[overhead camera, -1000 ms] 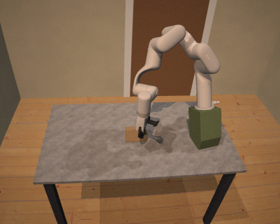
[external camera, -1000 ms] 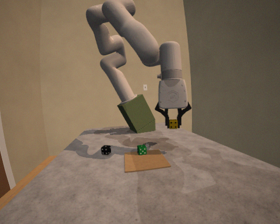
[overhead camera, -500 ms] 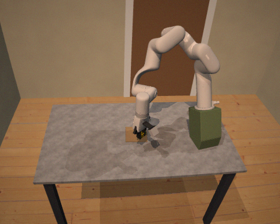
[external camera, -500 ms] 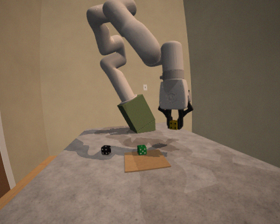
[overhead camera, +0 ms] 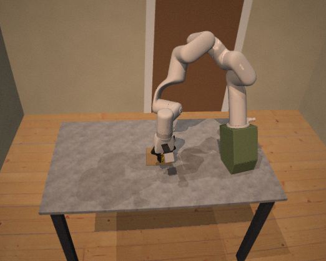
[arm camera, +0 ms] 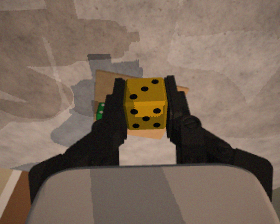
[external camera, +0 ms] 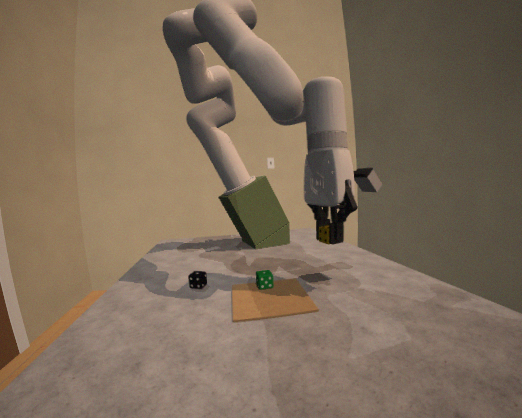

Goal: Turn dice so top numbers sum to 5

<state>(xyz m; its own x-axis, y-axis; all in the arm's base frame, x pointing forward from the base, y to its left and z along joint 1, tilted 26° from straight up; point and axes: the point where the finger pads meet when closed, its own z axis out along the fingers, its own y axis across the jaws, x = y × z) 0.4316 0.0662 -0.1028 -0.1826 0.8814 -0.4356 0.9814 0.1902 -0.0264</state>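
The tan mat is 13 cm to the right of my hand and 11 cm below it. From my hand the other things lie so: green die: 12 cm to the right, 10 cm below, 5 cm behind; then yellow die: 1 cm below; then black die: 26 cm to the right, 10 cm below, 10 cm behind.
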